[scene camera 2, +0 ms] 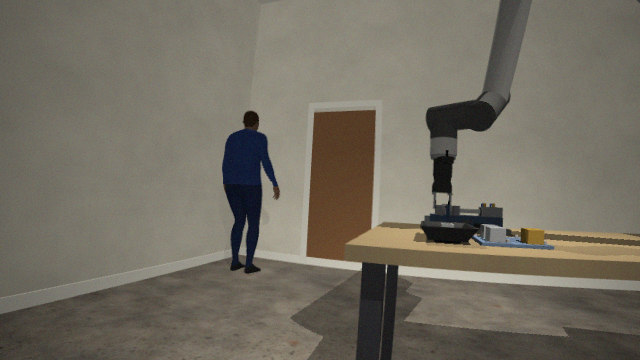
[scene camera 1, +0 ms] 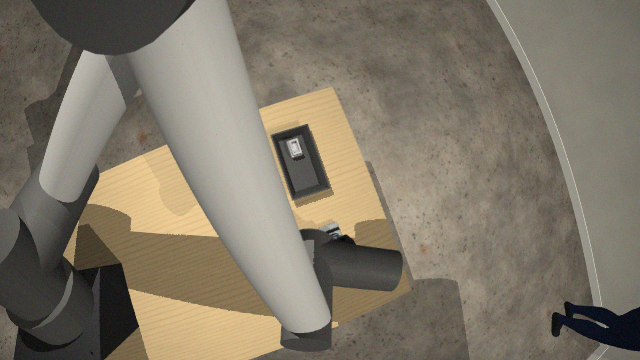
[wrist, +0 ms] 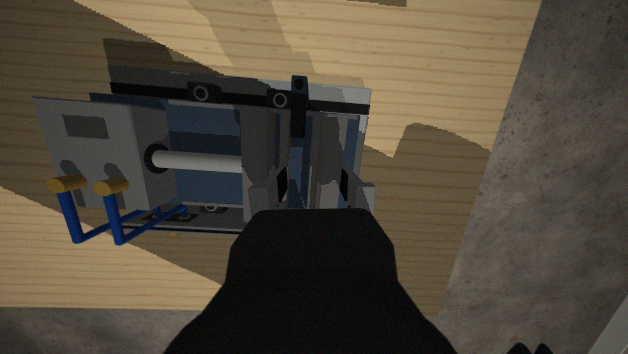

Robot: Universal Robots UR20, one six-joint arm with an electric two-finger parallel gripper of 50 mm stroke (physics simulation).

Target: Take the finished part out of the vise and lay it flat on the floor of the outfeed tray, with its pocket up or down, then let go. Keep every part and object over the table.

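Frame: origin at the arm's base, x left, y ahead, z down, level; centimetres.
Seen in the pictures: gripper, between the fingertips: point(wrist: 313, 177); arm's base, origin of its link: point(scene camera 1: 62, 307).
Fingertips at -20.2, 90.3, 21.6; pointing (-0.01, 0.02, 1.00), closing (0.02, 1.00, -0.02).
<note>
Offsets run from my fingertips to a thing's middle, as dx, dy, dz. "*": to the spot under its first point.
The vise {+0.9, -8.6, +3.1} point(scene camera 1: 331, 229) point(scene camera 2: 467, 219) point(wrist: 206, 122) stands on the table, with its two grey jaws upright in the wrist view. My gripper point(scene camera 2: 442, 202) point(wrist: 313, 177) is open; its fingers point down over the jaws, one on each side of the narrow gap. No part shows between the fingers. The finished part in the vise cannot be made out; the black gripper body hides the near end of the jaws. The dark outfeed tray point(scene camera 1: 321, 162) point(scene camera 2: 448, 234) stands beside the vise. A silver part {+38.6, +4.1, +5.1} point(scene camera 1: 294, 147) with its pocket up lies in the tray's far end.
Blue hoses with yellow ends {* +0.1, -15.9, -2.8} point(wrist: 111, 186) rise at the vise's left end. A black clamp-like arm point(wrist: 298, 112) reaches over the jaw gap. A blue plate {* +45.0, -17.5, +7.5} point(scene camera 2: 540, 246) carries grey blocks {+39.0, -8.4, +5.5} point(scene camera 2: 493, 233) and an orange block {+40.0, -17.5, +5.5} point(scene camera 2: 532, 236). A person point(scene camera 1: 595, 325) point(scene camera 2: 245, 160) stands away from the table.
</note>
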